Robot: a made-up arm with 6 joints. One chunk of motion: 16 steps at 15 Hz.
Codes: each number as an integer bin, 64 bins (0 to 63) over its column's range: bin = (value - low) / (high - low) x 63, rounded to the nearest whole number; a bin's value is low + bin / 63 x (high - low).
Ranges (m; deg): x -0.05..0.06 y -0.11..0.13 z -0.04..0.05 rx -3..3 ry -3..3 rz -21..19
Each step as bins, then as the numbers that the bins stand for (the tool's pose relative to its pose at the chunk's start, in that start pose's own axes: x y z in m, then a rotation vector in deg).
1 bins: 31 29 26 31 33 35
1 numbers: 0.0041 0.0005 -0.0029 -0.05 0.14 1.22
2 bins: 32 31 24 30 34 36
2 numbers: 0.0059 0.0081 -0.0057 -0.14 0.24 1.86
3 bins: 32 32 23 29 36 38
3 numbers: 0.0059 0.0119 -0.0071 -0.24 0.43 3.13
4 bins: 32 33 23 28 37 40
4 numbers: 0.0059 0.0157 -0.0071 -0.33 0.52 4.40
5 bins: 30 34 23 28 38 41
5 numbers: 0.0024 0.0195 -0.0071 -0.33 0.62 5.03
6 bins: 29 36 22 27 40 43
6 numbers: 0.0006 0.0271 -0.0086 -0.43 0.81 6.30
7 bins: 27 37 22 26 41 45
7 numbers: -0.0029 0.0310 -0.0086 -0.52 0.90 7.57
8 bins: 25 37 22 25 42 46
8 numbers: -0.0063 0.0310 -0.0086 -0.62 1.00 8.21
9 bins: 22 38 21 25 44 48
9 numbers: -0.0116 0.0348 -0.0100 -0.62 1.19 9.48
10 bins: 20 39 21 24 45 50
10 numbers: -0.0151 0.0386 -0.0100 -0.71 1.29 10.75
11 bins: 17 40 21 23 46 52
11 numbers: -0.0203 0.0424 -0.0100 -0.81 1.38 12.02
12 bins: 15 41 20 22 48 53
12 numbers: -0.0238 0.0462 -0.0114 -0.90 1.57 12.65
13 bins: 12 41 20 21 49 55
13 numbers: -0.0290 0.0462 -0.0114 -1.00 1.67 13.92
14 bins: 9 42 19 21 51 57
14 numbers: -0.0343 0.0500 -0.0129 -1.00 1.86 15.19
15 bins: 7 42 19 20 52 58
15 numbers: -0.0378 0.0500 -0.0129 -1.10 1.95 15.83
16 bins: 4 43 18 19 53 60
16 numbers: -0.0430 0.0538 -0.0143 -1.19 2.05 17.10
